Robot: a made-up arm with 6 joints.
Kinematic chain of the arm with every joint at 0, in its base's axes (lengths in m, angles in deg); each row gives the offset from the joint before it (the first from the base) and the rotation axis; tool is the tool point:
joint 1: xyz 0 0 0.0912 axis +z
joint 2: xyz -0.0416 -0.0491 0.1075 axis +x
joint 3: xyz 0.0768 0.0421 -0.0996 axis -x
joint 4: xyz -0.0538 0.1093 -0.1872 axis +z
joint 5: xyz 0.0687 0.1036 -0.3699 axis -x
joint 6: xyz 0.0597 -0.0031 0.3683 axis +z
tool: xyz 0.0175 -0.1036 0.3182
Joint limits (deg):
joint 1: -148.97..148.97
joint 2: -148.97..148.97
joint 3: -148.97..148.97
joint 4: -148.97..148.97
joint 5: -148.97..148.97
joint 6: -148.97..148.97
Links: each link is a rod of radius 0.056 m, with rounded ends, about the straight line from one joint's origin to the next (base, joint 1, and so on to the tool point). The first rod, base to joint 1, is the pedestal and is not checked.
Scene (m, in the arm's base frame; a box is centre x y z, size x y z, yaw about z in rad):
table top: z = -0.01
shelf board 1: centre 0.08 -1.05 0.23 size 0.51 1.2 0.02 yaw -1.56
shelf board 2: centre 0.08 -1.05 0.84 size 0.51 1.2 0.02 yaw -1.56
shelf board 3: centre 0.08 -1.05 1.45 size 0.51 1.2 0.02 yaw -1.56
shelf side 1: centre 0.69 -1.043 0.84 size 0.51 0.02 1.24 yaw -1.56
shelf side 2: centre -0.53 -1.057 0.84 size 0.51 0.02 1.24 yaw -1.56
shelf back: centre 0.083 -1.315 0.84 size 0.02 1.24 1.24 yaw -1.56
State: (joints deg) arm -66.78 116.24 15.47 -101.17 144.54 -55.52
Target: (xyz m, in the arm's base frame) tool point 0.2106 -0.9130 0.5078
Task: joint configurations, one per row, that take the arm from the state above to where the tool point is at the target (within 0.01 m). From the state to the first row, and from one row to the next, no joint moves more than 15 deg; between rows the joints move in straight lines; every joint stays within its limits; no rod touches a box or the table.
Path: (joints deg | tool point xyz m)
1: -72.87 122.79 8.91 -104.09 130.16 -54.32 | 1.0595 -0.3286 0.5694
2: -78.97 129.33 2.36 -107.00 115.79 -53.12 | 0.8456 -0.5363 0.6340
3: -85.06 135.88 -4.20 -109.92 101.41 -51.92 | 0.6075 -0.6570 0.6323
4: -91.15 142.42 -10.75 -112.83 87.03 -50.72 | 0.3858 -0.6897 0.5826
5: -97.25 148.97 -17.31 -115.75 72.65 -49.51 | 0.2077 -0.6473 0.5078
6: -104.60 137.17 -3.01 -105.37 85.30 -50.55 | 0.1817 -0.7900 0.5226
7: -111.95 125.38 11.28 -94.99 97.94 -51.58 | 0.2107 -0.9130 0.5079

